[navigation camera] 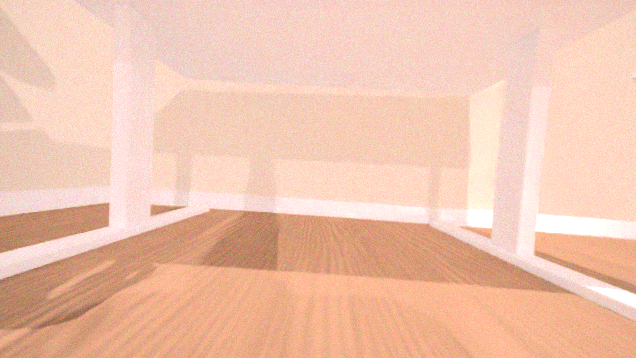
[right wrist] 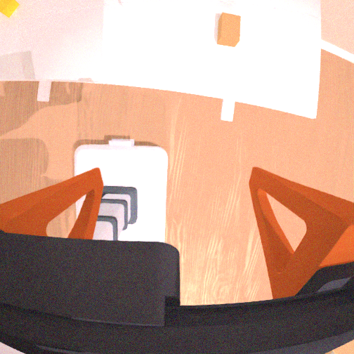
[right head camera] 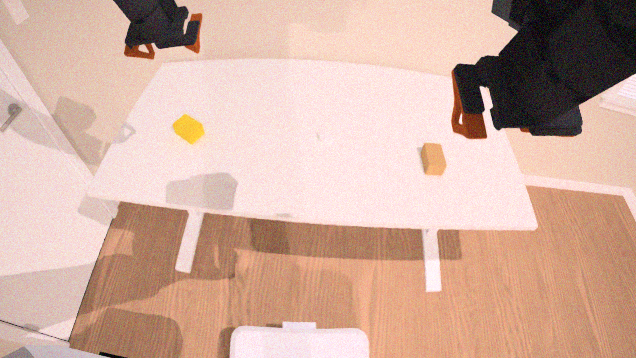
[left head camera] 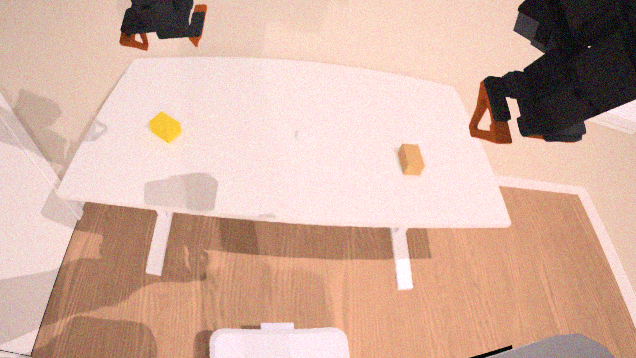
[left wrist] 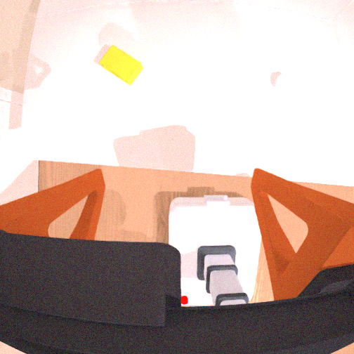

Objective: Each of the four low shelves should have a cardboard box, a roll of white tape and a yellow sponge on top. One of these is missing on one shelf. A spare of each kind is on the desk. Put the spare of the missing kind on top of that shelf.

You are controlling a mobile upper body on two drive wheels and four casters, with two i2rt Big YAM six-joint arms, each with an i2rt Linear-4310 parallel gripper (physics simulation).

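Frame: origin at the left arm's base, x ahead, y left, z up, level; centimetres.
Seen in the pictures: left gripper, fingertip midpoint: (right head camera: 175, 53) (left head camera: 171, 45); right gripper, fingertip midpoint: (right head camera: 488, 126) (left head camera: 498, 131).
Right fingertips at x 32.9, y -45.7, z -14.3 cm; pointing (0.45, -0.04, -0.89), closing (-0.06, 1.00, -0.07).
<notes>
A point is followed by its place in that frame.
A yellow sponge (left head camera: 165, 127) @[x 82.7, y 14.5, z -64.5 cm] (right head camera: 188, 129) @[x 82.6, y 14.3, z -64.5 cm] (left wrist: 121, 65) (right wrist: 8, 7) lies near the left end of the white desk (left head camera: 260, 95) @[x 103.8, y -16.3, z -69.0 cm] (right head camera: 280, 95) @[x 104.2, y -14.8, z -69.0 cm] (left wrist: 215, 115) (right wrist: 165, 60). A cardboard box (left head camera: 411, 160) @[x 70.4, y -62.7, z -63.9 cm] (right head camera: 433, 159) @[x 70.7, y -63.0, z -64.0 cm] (right wrist: 229, 30) stands near its right end. A small, washed-out white shape, likely the tape roll (left head camera: 302, 135) @[x 81.3, y -30.1, z -66.6 cm] (right head camera: 323, 136) @[x 80.9, y -29.9, z -66.6 cm], lies between them. My left gripper (left head camera: 167, 45) @[x 59.5, y 0.0, z -21.5 cm] (right head camera: 172, 53) @[x 59.5, y 0.0, z -21.5 cm] (left wrist: 177, 176) is open and empty, beyond the desk's upper-left edge in the head views. My right gripper (left head camera: 520, 140) @[x 32.9, y -45.7, z -14.3 cm] (right head camera: 505, 136) @[x 32.9, y -45.7, z -14.3 cm] (right wrist: 175, 175) is open and empty, by the desk's right end. The low shelves do not show.
A white rounded base (left head camera: 280, 345) @[x 25.3, y -23.0, z -115.0 cm] (right head camera: 300, 345) @[x 24.8, y -23.1, z -115.0 cm] (left wrist: 215, 225) (right wrist: 145, 170) shows before the desk. Two desk legs (navigation camera: 131, 150) @[x 92.9, y 32.3, z -114.1 cm] (navigation camera: 515, 150) @[x 86.1, y -86.9, z -106.6 cm] stand on the wooden floor (navigation camera: 325, 320) @[x 61.0, y -27.1, z -141.0 cm]. A white door (right head camera: 45, 225) @[x 57.3, y 94.6, z -94.9 cm] with a handle is at the left.
</notes>
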